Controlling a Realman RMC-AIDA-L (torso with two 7-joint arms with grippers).
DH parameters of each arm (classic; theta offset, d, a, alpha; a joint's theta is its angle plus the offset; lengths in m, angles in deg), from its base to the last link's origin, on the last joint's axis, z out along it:
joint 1: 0 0.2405 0 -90
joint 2: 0 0 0 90
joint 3: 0 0.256 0 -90
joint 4: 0 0 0 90
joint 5: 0 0.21 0 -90
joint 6: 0 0 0 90
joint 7: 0 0.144 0 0
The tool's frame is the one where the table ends.
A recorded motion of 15 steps. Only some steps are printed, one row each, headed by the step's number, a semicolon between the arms.
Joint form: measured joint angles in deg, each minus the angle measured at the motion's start. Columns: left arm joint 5, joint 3, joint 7, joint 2, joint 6, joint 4, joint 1; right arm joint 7, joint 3, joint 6, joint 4, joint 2, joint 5, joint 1.
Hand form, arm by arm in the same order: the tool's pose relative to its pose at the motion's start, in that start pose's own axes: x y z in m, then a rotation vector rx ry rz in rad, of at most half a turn. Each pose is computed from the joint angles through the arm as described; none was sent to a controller.
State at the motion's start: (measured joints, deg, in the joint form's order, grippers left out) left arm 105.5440 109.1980 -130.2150 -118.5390 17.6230 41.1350 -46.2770; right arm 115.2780 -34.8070 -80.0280 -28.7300 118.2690 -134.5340 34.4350
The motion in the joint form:
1: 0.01 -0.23 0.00 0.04 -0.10 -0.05 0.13; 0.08 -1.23 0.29 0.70 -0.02 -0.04 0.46
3: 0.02 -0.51 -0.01 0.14 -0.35 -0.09 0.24; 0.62 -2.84 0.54 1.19 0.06 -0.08 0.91
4: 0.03 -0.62 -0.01 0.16 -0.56 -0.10 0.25; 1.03 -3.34 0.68 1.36 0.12 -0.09 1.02
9: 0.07 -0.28 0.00 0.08 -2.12 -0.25 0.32; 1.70 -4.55 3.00 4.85 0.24 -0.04 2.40
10: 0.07 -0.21 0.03 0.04 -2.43 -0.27 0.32; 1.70 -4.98 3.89 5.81 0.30 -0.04 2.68
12: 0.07 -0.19 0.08 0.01 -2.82 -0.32 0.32; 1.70 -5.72 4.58 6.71 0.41 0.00 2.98
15: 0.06 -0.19 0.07 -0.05 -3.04 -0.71 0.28; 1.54 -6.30 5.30 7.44 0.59 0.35 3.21
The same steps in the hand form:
1: -0.0006 -0.0017 -0.0005 0.0048 0.0008 -0.0046; 0.0006 0.0019 0.0040 -0.0032 0.0224 -0.0083
3: -0.0007 -0.0043 -0.0011 0.0128 0.0039 -0.0093; 0.0015 0.0044 0.0085 -0.0057 0.0497 -0.0139
4: -0.0003 -0.0052 -0.0013 0.0169 0.0068 -0.0106; 0.0021 0.0051 0.0101 -0.0058 0.0580 -0.0105
9: 0.0002 -0.0070 -0.0010 0.0354 0.0186 -0.0074; 0.0057 0.0079 0.0230 -0.0086 0.0858 0.0105
10: 0.0004 -0.0070 -0.0008 0.0385 0.0213 -0.0064; 0.0075 0.0080 0.0265 -0.0049 0.0935 0.0137
12: 0.0007 -0.0076 -0.0008 0.0434 0.0248 -0.0057; 0.0098 0.0090 0.0305 -0.0042 0.1067 0.0136
15: -0.0008 -0.0084 -0.0004 0.0478 0.0218 -0.0078; 0.0112 0.0101 0.0343 -0.0049 0.1115 0.0129

